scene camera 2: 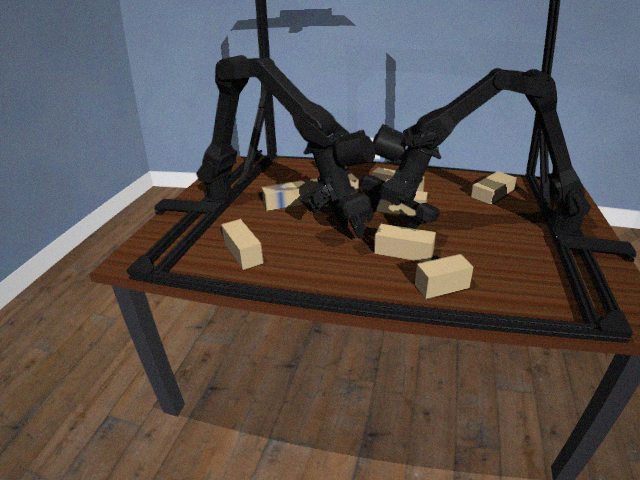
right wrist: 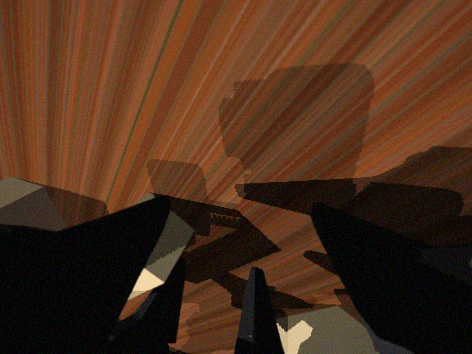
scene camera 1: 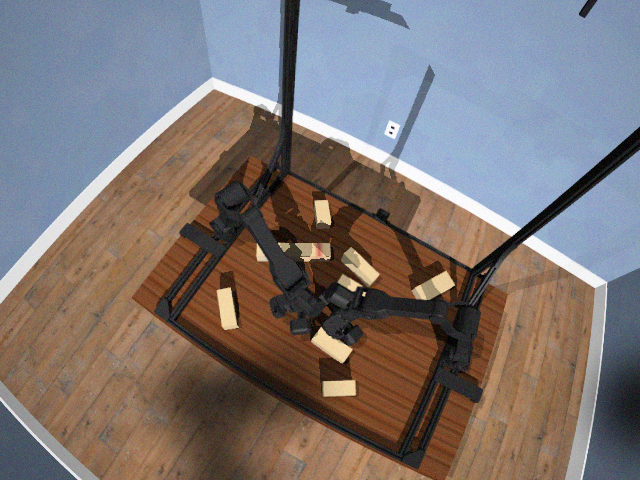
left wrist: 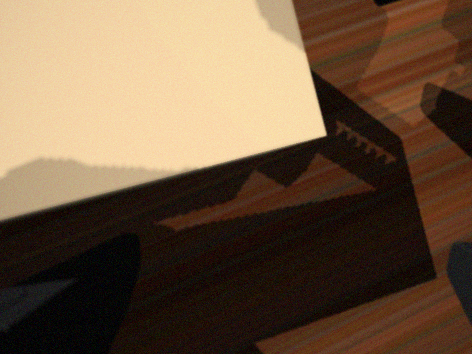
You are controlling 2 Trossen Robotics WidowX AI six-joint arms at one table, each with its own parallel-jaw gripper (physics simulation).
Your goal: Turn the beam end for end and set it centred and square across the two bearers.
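Frame: origin at the left arm's base, x ahead, y left, z up, level; metres.
Where they show: left gripper, fingertip midpoint: (right wrist: 212, 262) (left wrist: 291, 252); right gripper, fingertip midpoint: (scene camera 2: 353, 232) (right wrist: 242, 205) (scene camera 1: 304, 317) (left wrist: 465, 100); left arm's base at its link origin: (scene camera 2: 566, 227) (scene camera 1: 452, 358); right arm's base at its link origin: (scene camera 2: 218, 196) (scene camera 1: 226, 232).
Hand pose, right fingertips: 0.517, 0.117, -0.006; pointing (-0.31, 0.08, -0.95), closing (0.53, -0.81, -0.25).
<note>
Things, the pixels of their centre, and the offset from my right fingertips, as dx, dy, dz.
- beam at the middle of its body: (scene camera 2: 310, 191) (scene camera 1: 293, 252) +0.149, -0.180, +0.010
- tan block at the middle of its body: (left wrist: 8, 105) (right wrist: 127, 257) (scene camera 2: 405, 243) (scene camera 1: 331, 345) -0.122, +0.039, +0.010
The beam (scene camera 1: 314, 250) (scene camera 2: 282, 195) is a long pale bar with a red mark at one end and a blue stripe at the other. It lies flat on the table behind the right arm. Two short tan blocks (scene camera 1: 360, 267) (scene camera 1: 349, 282) lie close together to its right. My right gripper (scene camera 1: 290, 315) (scene camera 2: 339, 206) (right wrist: 242, 205) is open and empty, low over bare table in front of the beam. My left gripper (scene camera 1: 342, 330) (scene camera 2: 399, 200) is open and empty, just over another tan block (scene camera 1: 331, 346) (scene camera 2: 405, 242) (left wrist: 182, 81). The two grippers are close together.
More tan blocks lie at the back (scene camera 1: 322, 212), the left (scene camera 1: 228, 308) (scene camera 2: 242, 243), the right (scene camera 1: 433, 285) (scene camera 2: 493, 187) and the front (scene camera 1: 338, 388) (scene camera 2: 444, 274). A black frame rail (scene camera 1: 194, 281) (scene camera 2: 347, 305) rims the table, with upright posts at the back.
</note>
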